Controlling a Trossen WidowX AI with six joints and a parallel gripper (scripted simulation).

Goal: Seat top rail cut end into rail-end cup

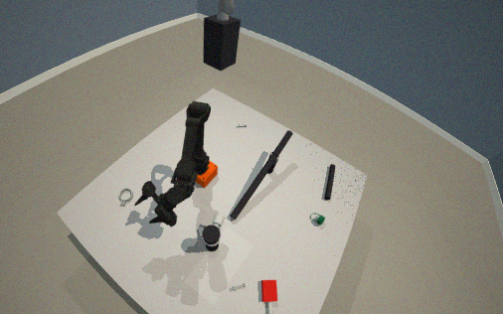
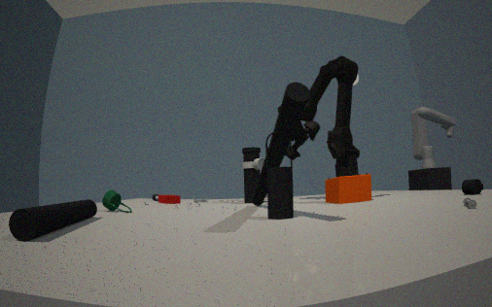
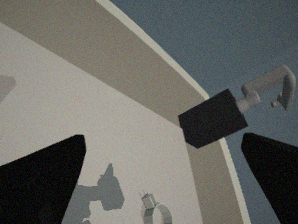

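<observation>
My gripper tip is 230 mm short of the pale brace band, 150 mm to the right of it and 80 mm above it. From my gripper tip the other things lie so: green fitting: 590 mm ahead, 550 mm to the left, 210 mm below; then black tube: 560 mm ahead, 810 mm to the left, 200 mm below.
</observation>
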